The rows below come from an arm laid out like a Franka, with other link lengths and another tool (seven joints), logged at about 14 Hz.
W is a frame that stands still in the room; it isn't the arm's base.
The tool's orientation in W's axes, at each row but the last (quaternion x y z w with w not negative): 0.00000 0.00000 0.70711 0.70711; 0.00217 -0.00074 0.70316 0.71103; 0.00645 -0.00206 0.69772 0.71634; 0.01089 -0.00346 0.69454 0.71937; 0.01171 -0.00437 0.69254 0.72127; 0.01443 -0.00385 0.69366 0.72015; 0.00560 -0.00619 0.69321 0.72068; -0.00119 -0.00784 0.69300 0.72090; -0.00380 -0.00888 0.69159 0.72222; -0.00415 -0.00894 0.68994 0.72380; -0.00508 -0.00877 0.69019 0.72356
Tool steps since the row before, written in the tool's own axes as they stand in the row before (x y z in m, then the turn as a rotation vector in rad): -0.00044 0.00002 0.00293 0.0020 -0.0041 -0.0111; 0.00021 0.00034 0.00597 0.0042 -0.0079 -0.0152; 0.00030 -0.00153 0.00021 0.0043 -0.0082 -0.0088; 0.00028 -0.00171 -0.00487 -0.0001 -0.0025 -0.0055; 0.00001 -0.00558 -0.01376 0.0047 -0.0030 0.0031; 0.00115 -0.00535 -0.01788 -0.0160 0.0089 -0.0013; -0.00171 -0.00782 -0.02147 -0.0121 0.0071 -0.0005; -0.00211 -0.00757 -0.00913 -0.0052 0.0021 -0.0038; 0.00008 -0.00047 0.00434 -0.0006 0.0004 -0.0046; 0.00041 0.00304 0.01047 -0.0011 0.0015 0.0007; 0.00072 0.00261 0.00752 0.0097 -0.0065 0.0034
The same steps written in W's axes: -0.00002 -0.00044 0.00293 0.0041 0.0020 -0.0111; -0.00033 0.00019 0.00597 0.0079 0.0042 -0.0152; 0.00154 0.00026 0.00020 0.0083 0.0042 -0.0088; 0.00167 0.00032 -0.00488 0.0024 -0.0001 -0.0055; 0.00544 0.00010 -0.01382 0.0032 0.0045 0.0032; 0.00513 0.00142 -0.01793 -0.0095 -0.0156 -0.0016; 0.00777 -0.00165 -0.02149 -0.0076 -0.0118 -0.0007; 0.00760 -0.00232 -0.00905 -0.0023 -0.0051 -0.0039; 0.00039 0.00003 0.00435 -0.0003 -0.0006 -0.0046; -0.00321 0.00049 0.01042 -0.0016 -0.0010 0.0007; -0.00272 0.00081 0.00747 0.0069 0.0094 0.0036
